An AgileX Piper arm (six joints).
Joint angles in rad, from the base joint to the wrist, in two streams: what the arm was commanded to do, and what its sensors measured. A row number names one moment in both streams.
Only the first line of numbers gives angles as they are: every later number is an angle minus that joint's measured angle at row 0.
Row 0, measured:
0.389, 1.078, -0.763, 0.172, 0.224, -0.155
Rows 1 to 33, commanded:
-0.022, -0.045, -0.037, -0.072, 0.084, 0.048
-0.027, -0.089, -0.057, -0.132, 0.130, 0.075
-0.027, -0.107, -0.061, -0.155, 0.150, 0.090
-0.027, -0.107, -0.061, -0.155, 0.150, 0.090
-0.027, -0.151, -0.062, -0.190, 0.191, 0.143
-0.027, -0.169, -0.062, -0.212, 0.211, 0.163
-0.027, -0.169, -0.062, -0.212, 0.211, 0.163
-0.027, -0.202, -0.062, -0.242, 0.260, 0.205
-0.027, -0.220, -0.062, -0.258, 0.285, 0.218
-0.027, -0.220, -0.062, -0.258, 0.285, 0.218
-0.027, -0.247, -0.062, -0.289, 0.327, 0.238
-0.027, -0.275, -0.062, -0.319, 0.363, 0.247
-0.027, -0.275, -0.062, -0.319, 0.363, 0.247
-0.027, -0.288, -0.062, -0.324, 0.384, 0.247
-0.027, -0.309, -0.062, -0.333, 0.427, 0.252
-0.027, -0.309, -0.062, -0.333, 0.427, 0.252
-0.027, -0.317, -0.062, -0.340, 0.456, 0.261
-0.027, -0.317, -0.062, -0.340, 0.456, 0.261
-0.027, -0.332, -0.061, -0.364, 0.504, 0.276
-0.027, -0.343, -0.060, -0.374, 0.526, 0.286
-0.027, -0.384, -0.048, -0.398, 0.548, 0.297
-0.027, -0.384, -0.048, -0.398, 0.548, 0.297
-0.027, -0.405, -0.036, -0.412, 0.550, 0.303
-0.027, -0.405, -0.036, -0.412, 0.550, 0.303
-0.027, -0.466, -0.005, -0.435, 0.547, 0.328
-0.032, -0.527, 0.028, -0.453, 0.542, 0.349
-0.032, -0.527, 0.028, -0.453, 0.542, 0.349
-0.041, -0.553, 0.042, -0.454, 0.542, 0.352
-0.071, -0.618, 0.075, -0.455, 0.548, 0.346
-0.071, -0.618, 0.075, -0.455, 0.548, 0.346
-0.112, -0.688, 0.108, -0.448, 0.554, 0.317
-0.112, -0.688, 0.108, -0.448, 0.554, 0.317
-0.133, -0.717, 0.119, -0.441, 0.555, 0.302
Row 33, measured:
-0.085, -0.638, 0.084, -0.446, 0.545, 0.335
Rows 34 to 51, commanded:
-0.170, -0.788, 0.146, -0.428, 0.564, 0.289
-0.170, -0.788, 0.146, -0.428, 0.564, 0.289
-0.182, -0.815, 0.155, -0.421, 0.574, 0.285
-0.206, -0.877, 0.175, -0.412, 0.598, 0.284
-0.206, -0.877, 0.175, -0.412, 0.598, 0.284
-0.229, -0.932, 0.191, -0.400, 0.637, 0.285
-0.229, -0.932, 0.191, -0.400, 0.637, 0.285
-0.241, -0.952, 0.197, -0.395, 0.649, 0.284
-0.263, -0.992, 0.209, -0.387, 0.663, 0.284
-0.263, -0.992, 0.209, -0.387, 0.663, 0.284
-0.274, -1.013, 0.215, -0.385, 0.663, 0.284
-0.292, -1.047, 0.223, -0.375, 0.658, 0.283
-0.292, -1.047, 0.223, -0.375, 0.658, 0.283
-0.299, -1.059, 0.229, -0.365, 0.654, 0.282
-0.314, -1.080, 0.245, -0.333, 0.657, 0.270
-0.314, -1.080, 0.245, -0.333, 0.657, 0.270
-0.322, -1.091, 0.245, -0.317, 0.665, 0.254
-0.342, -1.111, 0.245, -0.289, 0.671, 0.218
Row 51, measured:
-0.315, -1.077, 0.243, -0.333, 0.662, 0.271
